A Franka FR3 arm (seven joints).
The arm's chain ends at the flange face. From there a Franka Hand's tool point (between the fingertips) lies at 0.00 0.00 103.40 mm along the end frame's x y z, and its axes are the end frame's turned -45 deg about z.
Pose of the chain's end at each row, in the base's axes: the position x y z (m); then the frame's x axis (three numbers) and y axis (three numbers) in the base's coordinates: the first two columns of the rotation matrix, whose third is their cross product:
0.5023 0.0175 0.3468 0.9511 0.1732 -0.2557 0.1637 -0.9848 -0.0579
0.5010 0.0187 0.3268 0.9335 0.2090 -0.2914 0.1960 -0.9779 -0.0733
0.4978 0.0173 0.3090 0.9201 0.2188 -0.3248 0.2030 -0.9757 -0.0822
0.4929 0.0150 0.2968 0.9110 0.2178 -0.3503 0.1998 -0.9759 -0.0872
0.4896 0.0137 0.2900 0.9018 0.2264 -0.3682 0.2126 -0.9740 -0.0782
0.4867 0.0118 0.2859 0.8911 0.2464 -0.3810 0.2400 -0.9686 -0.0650
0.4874 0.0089 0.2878 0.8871 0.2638 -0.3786 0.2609 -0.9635 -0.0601
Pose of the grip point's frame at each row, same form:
0.4752 0.0189 0.2470 0.5568 0.8188 -0.1399 0.7883 -0.5739 -0.2217
0.4700 0.0199 0.2282 0.5215 0.8393 -0.1542 0.7987 -0.5437 -0.2579
0.4632 0.0183 0.2116 0.5071 0.8446 -0.1715 0.7942 -0.5352 -0.2878
0.4556 0.0160 0.2004 0.5029 0.8441 -0.1860 0.7855 -0.5361 -0.3094
0.4507 0.0129 0.1942 0.4873 0.8488 -0.2051 0.7880 -0.5286 -0.3157
0.4469 0.0083 0.1905 0.4604 0.8591 -0.2234 0.7998 -0.5107 -0.3154
0.4480 0.0042 0.1923 0.4428 0.8678 -0.2252 0.8118 -0.4948 -0.3102

